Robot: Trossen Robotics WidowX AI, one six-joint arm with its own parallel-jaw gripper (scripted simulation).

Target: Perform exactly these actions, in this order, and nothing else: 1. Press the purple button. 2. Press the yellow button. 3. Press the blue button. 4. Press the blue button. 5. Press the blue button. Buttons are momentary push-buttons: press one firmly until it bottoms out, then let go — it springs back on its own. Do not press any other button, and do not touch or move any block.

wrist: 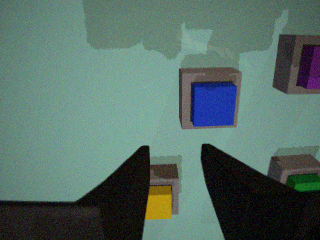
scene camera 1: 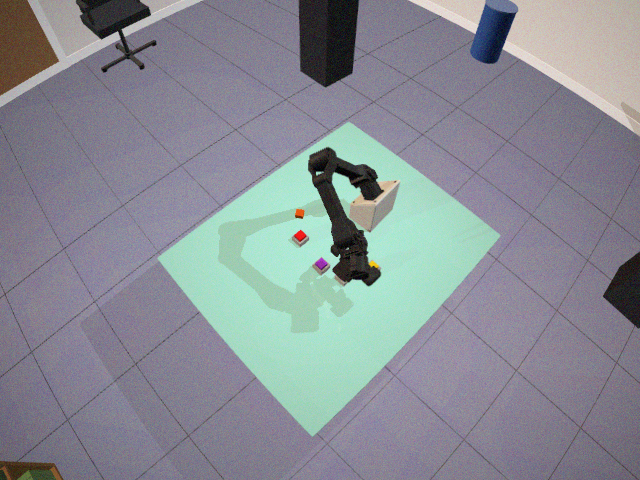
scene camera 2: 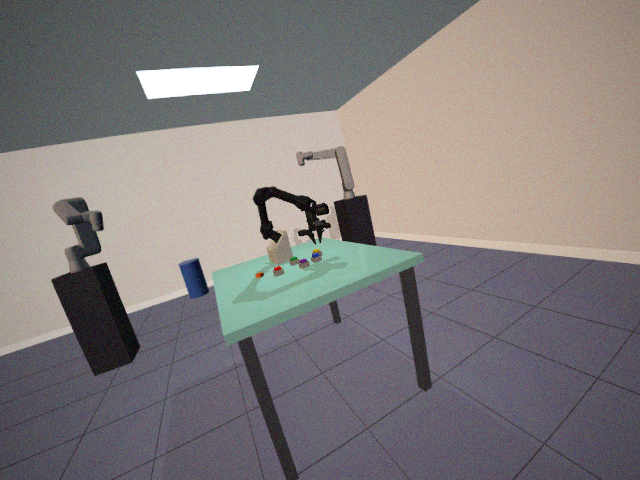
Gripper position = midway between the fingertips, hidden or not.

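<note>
Looking through the wrist camera, I find my gripper (wrist: pixel 175 152). The same view gives me a yellow button (wrist: pixel 159 204), and a blue button (wrist: pixel 213 104) is visible to me there too.
</note>
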